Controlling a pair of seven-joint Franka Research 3 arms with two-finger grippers.
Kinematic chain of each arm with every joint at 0, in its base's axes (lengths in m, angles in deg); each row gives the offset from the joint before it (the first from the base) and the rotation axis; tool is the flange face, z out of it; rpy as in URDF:
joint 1: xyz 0 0 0.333 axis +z
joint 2: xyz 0 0 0 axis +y
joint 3: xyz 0 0 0.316 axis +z
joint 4: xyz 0.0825 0 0 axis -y
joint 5: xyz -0.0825 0 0.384 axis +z
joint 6: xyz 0 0 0 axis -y
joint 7: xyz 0.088 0 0 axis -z
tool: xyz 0 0 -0.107 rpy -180 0 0
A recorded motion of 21 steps. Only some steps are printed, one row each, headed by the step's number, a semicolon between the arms.
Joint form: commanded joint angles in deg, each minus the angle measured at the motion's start. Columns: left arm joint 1, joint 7, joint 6, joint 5, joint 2, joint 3, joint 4; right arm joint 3, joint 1, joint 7, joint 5, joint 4, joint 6, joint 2.
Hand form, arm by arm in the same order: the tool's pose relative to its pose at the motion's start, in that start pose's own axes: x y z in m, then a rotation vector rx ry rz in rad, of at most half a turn. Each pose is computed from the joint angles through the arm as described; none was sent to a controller.
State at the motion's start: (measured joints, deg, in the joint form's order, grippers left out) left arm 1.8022 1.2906 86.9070 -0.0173 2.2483 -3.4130 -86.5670; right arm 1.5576 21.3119 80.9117 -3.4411 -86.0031 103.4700 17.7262
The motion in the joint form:
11: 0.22 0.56 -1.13 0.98 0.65 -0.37 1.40; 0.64 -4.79 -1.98 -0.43 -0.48 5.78 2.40
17: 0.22 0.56 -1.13 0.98 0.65 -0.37 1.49; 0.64 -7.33 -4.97 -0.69 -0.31 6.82 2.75
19: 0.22 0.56 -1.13 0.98 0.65 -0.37 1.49; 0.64 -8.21 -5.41 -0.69 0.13 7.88 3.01
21: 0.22 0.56 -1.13 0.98 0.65 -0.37 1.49; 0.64 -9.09 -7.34 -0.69 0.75 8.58 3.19
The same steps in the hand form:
11: 0.0015 -0.0008 -0.0034 0.0160 -0.0070 0.0112; 0.0499 -0.0050 0.0250 0.0459 0.0111 0.0338
17: 0.0015 -0.0008 -0.0042 0.0160 -0.0054 0.0112; 0.0796 0.0003 0.0275 0.0567 0.0205 0.0243
19: 0.0015 -0.0008 -0.0042 0.0160 -0.0054 0.0112; 0.0905 0.0001 0.0256 0.0766 0.0266 0.0321
21: 0.0015 -0.0008 -0.0042 0.0160 -0.0054 0.0112; 0.1015 0.0006 0.0218 0.0942 0.0341 0.0143

